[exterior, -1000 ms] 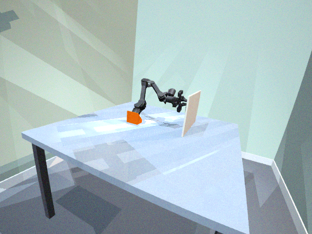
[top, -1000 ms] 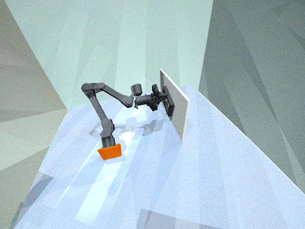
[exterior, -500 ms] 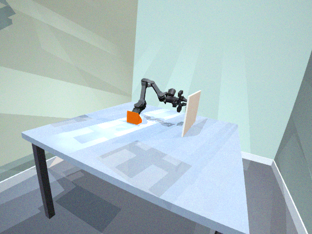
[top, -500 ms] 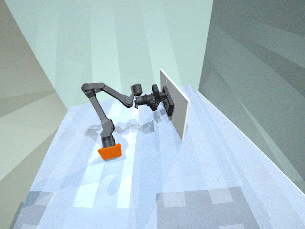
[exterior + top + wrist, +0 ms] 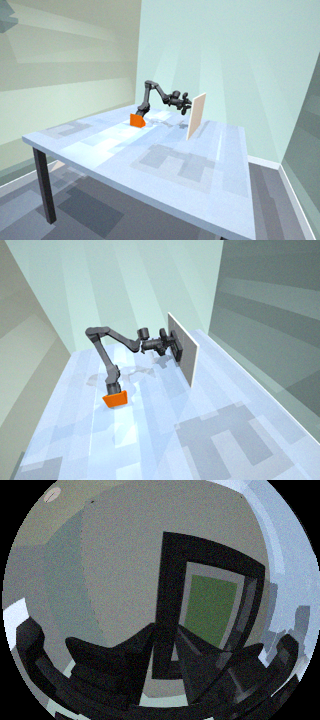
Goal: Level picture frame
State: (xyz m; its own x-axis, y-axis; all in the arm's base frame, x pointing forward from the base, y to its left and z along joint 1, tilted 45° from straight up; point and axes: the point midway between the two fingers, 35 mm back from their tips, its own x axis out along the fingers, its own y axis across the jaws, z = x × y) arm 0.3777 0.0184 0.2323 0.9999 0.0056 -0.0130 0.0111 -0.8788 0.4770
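Now: the picture frame 10 mm ahead of my gripper tip, 10 mm to the left of it and 50 mm below it. Also, from my gripper tip: wall board (20 mm ahead, 20 mm to the left, 60 mm below).
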